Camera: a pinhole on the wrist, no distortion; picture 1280 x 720 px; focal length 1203.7 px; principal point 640.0 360.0 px. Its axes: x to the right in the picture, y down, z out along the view. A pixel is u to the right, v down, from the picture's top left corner.
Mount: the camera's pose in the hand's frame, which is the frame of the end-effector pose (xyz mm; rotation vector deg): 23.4 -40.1 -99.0 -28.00 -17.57 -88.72
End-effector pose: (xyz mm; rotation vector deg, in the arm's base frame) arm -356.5 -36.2 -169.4 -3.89 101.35 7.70
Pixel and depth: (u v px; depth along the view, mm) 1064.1 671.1 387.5
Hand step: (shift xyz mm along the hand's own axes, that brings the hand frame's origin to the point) 169.1 23.2 292.9
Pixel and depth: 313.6 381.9 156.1
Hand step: 43.6 72.2 15.7
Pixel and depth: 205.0 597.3 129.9
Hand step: 63.1 62.5 -11.7
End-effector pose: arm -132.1 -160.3 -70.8 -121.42 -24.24 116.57
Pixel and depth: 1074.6 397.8 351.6
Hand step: 76.4 18.1 266.6
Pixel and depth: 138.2 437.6 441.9
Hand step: 100.0 333.1 192.3
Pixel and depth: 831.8 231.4 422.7
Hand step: 27.9 107.1 305.4
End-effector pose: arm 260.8 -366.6 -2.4 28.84 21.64 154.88
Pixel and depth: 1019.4 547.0 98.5
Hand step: 50.3 -20.4 -0.1
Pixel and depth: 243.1 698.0 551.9
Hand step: 238.3 378.7 275.4
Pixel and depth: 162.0 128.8 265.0
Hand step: 1.9 182.1 85.5
